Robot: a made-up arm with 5 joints. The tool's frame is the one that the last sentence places. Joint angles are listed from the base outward.
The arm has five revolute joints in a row. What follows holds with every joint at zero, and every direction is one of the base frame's.
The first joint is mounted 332 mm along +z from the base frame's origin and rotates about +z.
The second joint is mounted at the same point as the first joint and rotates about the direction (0, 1, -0.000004).
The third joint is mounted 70 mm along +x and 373 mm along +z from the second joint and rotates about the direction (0, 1, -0.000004).
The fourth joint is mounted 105 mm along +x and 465 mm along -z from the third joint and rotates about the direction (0, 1, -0.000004).
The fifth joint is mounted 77 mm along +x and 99 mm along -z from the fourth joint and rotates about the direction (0, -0.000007, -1).
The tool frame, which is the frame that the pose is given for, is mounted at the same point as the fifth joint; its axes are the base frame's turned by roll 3.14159, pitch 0 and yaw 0 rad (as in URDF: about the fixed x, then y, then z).
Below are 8 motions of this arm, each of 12 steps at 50 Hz.
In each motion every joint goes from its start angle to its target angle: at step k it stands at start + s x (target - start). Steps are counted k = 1, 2, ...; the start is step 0. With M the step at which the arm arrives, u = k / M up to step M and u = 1 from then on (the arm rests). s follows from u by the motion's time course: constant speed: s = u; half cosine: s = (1 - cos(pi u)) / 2; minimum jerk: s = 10 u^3 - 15 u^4 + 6 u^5.
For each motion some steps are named. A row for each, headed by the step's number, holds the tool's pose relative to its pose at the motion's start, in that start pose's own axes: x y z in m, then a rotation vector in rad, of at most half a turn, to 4 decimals.
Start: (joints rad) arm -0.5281 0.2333 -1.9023 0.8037 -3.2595
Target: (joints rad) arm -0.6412 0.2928 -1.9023 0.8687 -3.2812
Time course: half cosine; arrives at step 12
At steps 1, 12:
1: 0.0005 -0.0014 0.0009 0.0012 0.0023 0.0009
12: 0.0356 -0.0820 0.0507 0.0648 0.1338 0.0569

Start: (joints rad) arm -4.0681 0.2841 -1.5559 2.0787 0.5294
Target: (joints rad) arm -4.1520 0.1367 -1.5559 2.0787 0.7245
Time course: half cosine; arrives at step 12
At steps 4, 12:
4: -0.0120 0.0221 -0.0108 0.0320 0.0235 0.0636
12: -0.0520 0.0883 -0.0373 0.1323 0.0866 0.2571

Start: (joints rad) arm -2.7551 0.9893 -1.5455 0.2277 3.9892
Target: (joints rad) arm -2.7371 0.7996 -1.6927 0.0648 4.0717
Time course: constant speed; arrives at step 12
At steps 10, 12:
10: -0.0800 0.1101 -0.1732 -0.3265 -0.2588 0.0548
12: -0.0919 0.1277 -0.2126 -0.3943 -0.3073 0.0655

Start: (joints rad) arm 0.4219 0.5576 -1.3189 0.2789 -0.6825
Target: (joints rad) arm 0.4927 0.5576 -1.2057 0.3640 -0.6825
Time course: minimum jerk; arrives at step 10
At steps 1, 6, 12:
1: -0.0002 -0.0007 0.0004 0.0013 -0.0011 -0.0005
6: -0.0146 -0.0578 0.0255 0.1005 -0.0927 -0.0443
12: -0.0231 -0.0847 0.0356 0.1456 -0.1371 -0.0658

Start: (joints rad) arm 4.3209 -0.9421 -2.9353 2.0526 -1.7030
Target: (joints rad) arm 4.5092 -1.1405 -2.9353 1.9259 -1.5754
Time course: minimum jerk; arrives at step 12
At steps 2, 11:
2: -0.0035 -0.0028 -0.0058 -0.0123 0.0049 0.0062
11: -0.1189 -0.1021 -0.1446 -0.3340 0.1498 0.2015

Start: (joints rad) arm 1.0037 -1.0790 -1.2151 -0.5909 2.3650
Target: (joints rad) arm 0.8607 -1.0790 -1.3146 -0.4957 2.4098
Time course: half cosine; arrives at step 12
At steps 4, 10, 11, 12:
4: -0.0099 -0.0059 0.0041 0.0072 0.0055 -0.0234
10: -0.0392 -0.0192 0.0139 0.0272 0.0201 -0.0873
11: -0.0415 -0.0200 0.0146 0.0287 0.0212 -0.0920
12: -0.0423 -0.0203 0.0148 0.0292 0.0215 -0.0936

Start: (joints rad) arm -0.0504 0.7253 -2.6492 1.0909 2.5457
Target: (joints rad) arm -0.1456 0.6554 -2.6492 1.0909 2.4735
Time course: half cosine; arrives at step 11
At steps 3, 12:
3: 0.0048 -0.0130 -0.0111 0.0169 -0.0030 -0.0015
12: 0.0294 -0.0707 -0.0670 0.0999 -0.0134 -0.0106

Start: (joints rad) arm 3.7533 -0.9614 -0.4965 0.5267 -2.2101
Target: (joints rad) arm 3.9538 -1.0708 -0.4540 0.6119 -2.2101
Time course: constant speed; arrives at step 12
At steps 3, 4, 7, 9, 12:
3: 0.0162 0.0056 -0.0069 -0.0203 0.0349 -0.0300
4: 0.0215 0.0072 -0.0093 -0.0270 0.0466 -0.0401
7: 0.0372 0.0115 -0.0168 -0.0472 0.0814 -0.0703
9: 0.0475 0.0138 -0.0220 -0.0606 0.1045 -0.0906
12: 0.0625 0.0164 -0.0301 -0.0807 0.1391 -0.1211

